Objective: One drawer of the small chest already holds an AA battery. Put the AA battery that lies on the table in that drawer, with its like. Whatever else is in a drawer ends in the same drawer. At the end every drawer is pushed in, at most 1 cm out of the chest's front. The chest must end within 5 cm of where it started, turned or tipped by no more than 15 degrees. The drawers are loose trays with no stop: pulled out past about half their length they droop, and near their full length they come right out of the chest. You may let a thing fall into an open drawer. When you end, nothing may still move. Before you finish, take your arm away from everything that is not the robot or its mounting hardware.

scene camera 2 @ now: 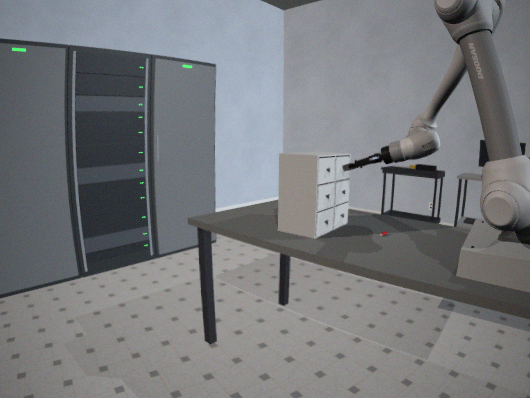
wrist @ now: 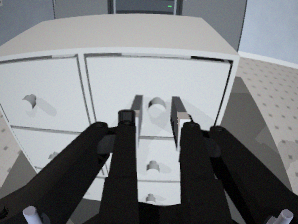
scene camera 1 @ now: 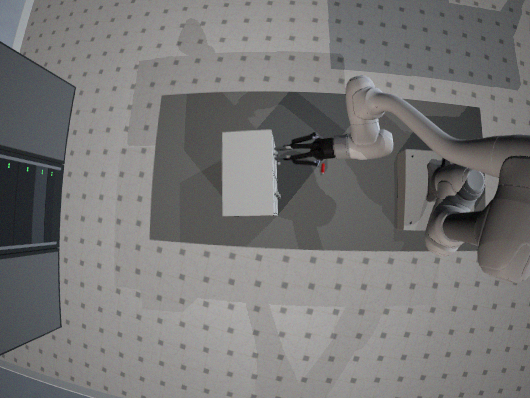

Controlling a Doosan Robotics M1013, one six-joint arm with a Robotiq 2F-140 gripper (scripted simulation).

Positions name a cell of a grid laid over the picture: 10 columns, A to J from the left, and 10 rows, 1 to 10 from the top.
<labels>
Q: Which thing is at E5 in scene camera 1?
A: A white chest.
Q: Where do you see a drawer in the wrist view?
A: B7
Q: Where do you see a white chest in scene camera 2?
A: At F5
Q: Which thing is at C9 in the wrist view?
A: My gripper.
</labels>
